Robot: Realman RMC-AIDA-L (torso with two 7-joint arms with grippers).
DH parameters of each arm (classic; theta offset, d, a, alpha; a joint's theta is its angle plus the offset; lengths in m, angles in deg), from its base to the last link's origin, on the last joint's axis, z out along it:
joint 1: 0 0.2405 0 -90
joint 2: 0 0 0 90
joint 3: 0 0.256 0 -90
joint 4: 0 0 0 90
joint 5: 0 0.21 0 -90
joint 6: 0 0 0 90
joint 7: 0 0.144 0 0
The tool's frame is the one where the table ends.
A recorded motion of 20 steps. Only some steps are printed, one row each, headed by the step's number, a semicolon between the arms.
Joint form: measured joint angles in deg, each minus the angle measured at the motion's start. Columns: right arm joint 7, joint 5, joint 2, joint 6, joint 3, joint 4, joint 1; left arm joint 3, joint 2, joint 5, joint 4, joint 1, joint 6, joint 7.
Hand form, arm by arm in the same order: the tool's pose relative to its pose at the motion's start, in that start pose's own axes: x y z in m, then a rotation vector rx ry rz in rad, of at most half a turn. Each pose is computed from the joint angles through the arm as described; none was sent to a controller.
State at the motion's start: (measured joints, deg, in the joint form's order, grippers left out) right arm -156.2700 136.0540 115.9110 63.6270 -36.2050 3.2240 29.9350; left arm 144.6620 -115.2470 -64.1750 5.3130 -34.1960 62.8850 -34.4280
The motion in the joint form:
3: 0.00 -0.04 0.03 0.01 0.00 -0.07 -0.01; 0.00 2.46 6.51 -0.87 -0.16 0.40 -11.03
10: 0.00 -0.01 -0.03 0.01 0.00 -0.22 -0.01; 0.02 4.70 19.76 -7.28 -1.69 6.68 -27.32
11: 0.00 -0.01 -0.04 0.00 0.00 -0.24 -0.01; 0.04 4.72 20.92 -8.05 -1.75 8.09 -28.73
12: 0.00 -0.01 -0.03 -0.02 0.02 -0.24 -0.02; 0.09 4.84 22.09 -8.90 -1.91 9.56 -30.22
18: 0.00 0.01 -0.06 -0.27 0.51 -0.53 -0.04; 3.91 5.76 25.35 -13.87 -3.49 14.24 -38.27
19: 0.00 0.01 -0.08 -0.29 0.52 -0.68 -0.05; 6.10 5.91 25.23 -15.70 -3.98 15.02 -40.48
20: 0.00 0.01 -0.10 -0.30 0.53 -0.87 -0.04; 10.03 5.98 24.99 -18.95 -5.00 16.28 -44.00
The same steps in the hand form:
3: -0.0001 0.0002 0.0001 -0.0007 -0.0006 -0.0006; 0.0086 -0.0073 0.0017 -0.0650 -0.0457 -0.0899
10: -0.0010 -0.0007 0.0005 0.0001 -0.0032 -0.0029; 0.0230 -0.0113 -0.0008 -0.2177 -0.1425 -0.1595
11: -0.0011 -0.0008 0.0005 0.0002 -0.0034 -0.0033; 0.0241 -0.0102 -0.0025 -0.2393 -0.1489 -0.1686
12: -0.0010 -0.0008 0.0005 0.0007 -0.0030 -0.0029; 0.0262 -0.0094 -0.0037 -0.2621 -0.1557 -0.1764
18: -0.0022 -0.0029 0.0011 0.0099 -0.0064 -0.0023; 0.0368 -0.0106 -0.0049 -0.3427 -0.2324 -0.1963
19: -0.0028 -0.0034 0.0014 0.0105 -0.0082 -0.0041; 0.0399 -0.0126 -0.0048 -0.3534 -0.2600 -0.1932
20: -0.0037 -0.0039 0.0019 0.0106 -0.0109 -0.0064; 0.0454 -0.0143 -0.0031 -0.3738 -0.3081 -0.1806

